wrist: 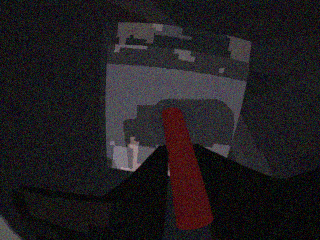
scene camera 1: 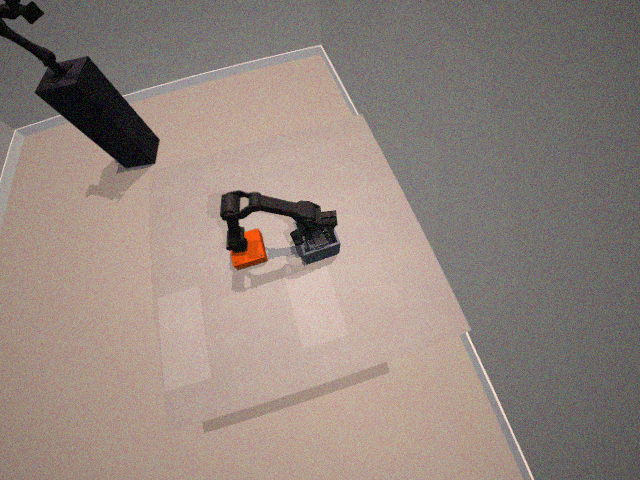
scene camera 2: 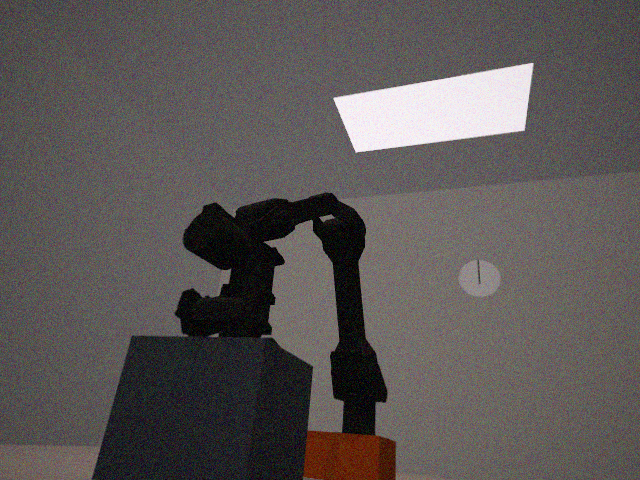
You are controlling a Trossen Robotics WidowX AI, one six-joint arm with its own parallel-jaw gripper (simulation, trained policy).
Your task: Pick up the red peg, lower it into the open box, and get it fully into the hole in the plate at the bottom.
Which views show the red peg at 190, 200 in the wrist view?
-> The wrist view only.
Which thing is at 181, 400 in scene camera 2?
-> A dark box.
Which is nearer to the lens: the red peg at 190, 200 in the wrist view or the dark box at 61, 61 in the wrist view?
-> The red peg.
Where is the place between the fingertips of the gripper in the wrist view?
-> At 177, 151
